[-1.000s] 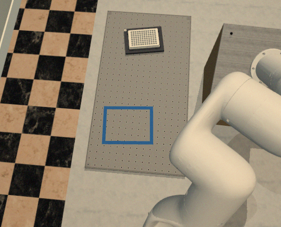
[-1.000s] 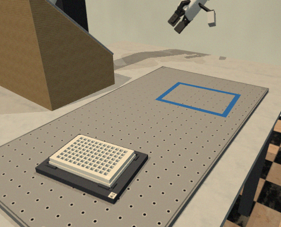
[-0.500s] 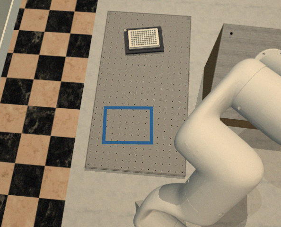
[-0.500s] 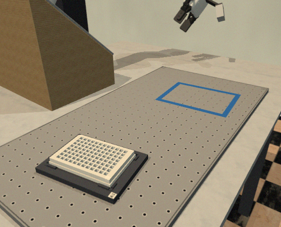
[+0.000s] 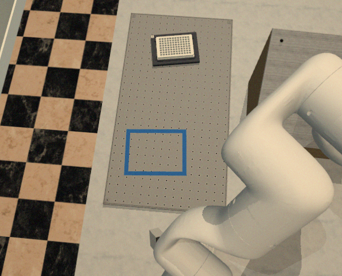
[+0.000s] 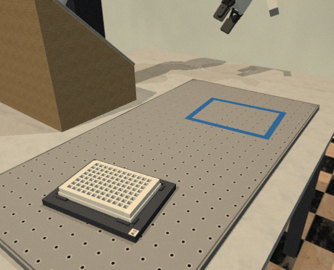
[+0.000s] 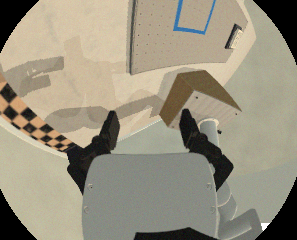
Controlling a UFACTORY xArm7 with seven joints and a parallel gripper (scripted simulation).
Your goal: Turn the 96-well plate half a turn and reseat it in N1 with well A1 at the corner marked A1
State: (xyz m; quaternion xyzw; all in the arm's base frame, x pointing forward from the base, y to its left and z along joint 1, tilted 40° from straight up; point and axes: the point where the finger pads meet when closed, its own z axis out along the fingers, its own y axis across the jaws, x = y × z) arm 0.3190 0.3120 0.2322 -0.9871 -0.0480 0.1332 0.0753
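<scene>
Right now the white 96-well plate is 10 cm ahead of my hand, 62 cm to the right of it and 15 cm below it. Also, from my hand: dark plate nest N1: 10 cm ahead, 62 cm to the right, 16 cm below; A1 label: 19 cm ahead, 66 cm to the right, 15 cm below.
</scene>
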